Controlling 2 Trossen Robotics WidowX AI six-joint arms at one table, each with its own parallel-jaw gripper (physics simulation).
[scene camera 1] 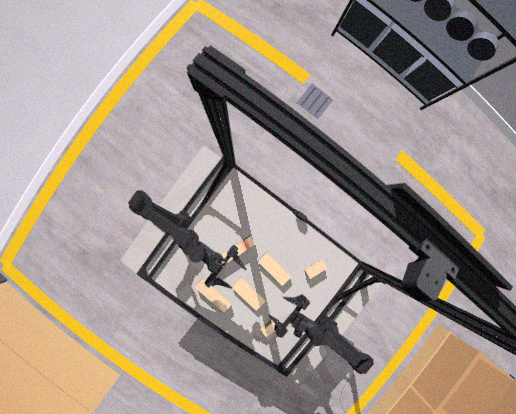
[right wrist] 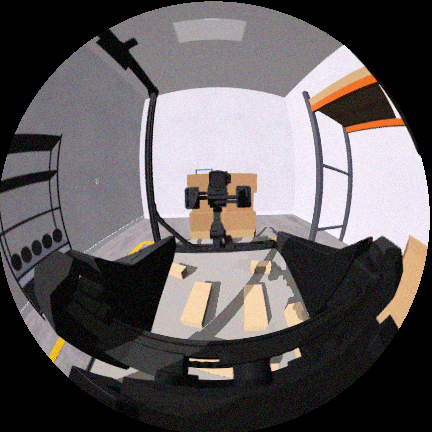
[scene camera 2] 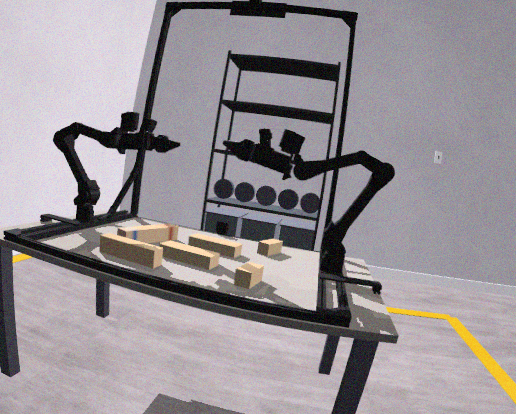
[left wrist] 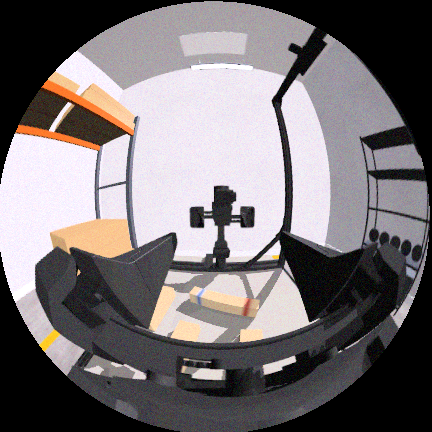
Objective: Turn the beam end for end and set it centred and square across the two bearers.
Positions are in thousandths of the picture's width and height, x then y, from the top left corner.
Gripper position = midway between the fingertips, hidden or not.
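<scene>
A beam (scene camera 2: 317, 562) rests on the table, and the left wrist view (left wrist: 541, 705) shows the beam too. The left gripper (scene camera 2: 441, 347) is open and holds nothing; scene camera 1 (scene camera 1: 536, 740), the right wrist view (right wrist: 506, 448) and the left wrist view (left wrist: 531, 550) also show this gripper. Open and empty as well, the right gripper (scene camera 2: 340, 347) appears in scene camera 1 (scene camera 1: 464, 675), in the right wrist view (right wrist: 527, 554) and in the left wrist view (left wrist: 515, 510).
</scene>
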